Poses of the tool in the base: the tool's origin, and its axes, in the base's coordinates. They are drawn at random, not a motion.
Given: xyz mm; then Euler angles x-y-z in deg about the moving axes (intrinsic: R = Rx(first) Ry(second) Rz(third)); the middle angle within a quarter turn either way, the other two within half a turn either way.
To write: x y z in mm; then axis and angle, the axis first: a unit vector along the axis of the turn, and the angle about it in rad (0 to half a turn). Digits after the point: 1 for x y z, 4 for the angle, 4 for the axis.
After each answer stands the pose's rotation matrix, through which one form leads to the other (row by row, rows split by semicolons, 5 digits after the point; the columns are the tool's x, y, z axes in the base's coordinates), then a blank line. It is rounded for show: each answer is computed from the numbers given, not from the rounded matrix.
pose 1, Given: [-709.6, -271.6, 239.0, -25.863, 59.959, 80.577]
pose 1, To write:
[-709.6, -271.6, 239.0, 0.2394, 0.7120, 0.6601, 1.5446]
0.08196 -0.49386 0.86567; 0.82587 0.51985 0.21838; -0.55787 0.69703 0.45048

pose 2, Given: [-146.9, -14.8, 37.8, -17.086, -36.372, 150.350]
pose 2, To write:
[-146.9, -14.8, 37.8, -0.3411, 0.0586, 0.9382, 2.7479]
-0.69976 -0.39832 -0.59303; 0.32145 -0.91690 0.23657; -0.63798 -0.02509 0.76965

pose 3, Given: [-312.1, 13.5, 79.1, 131.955, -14.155, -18.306]
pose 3, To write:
[-312.1, 13.5, 79.1, 0.9765, 0.1024, -0.1897, 2.3600]
0.92057 0.30456 -0.24455; 0.03733 -0.69183 -0.72109; -0.38880 0.65468 -0.64825

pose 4, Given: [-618.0, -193.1, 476.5, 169.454, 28.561, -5.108]
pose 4, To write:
[-618.0, -193.1, 476.5, 0.9679, 0.0660, 0.2426, 2.9414]
0.87482 0.07820 0.47809; 0.17469 -0.97141 -0.16075; 0.45186 0.22415 -0.86347

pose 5, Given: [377.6, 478.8, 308.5, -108.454, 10.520, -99.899]
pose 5, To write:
[377.6, 478.8, 308.5, -0.5915, -0.6159, -0.5204, 2.4951]
-0.16902 0.96855 0.18258; 0.34160 -0.11619 0.93263; 0.92452 0.22001 -0.31122

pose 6, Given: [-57.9, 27.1, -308.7, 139.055, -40.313, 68.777]
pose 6, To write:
[-57.9, 27.1, -308.7, 0.7378, -0.6688, -0.0908, 2.2007]
0.27603 -0.71081 -0.64696; -0.85759 0.12179 -0.49971; 0.43399 0.69276 -0.57596

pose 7, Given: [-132.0, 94.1, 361.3, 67.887, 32.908, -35.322]
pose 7, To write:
[-132.0, 94.1, 361.3, 0.7418, 0.6529, -0.1532, 1.2665]
0.68500 0.48540 0.54329; 0.19303 0.59815 -0.77779; -0.70251 0.63766 0.31603

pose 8, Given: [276.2, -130.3, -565.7, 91.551, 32.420, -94.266]
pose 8, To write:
[276.2, -130.3, -565.7, 0.4076, 0.7977, -0.4444, 1.8490]
-0.06279 0.84180 0.53612; -0.01287 0.53645 -0.84383; -0.99794 -0.05989 -0.02285

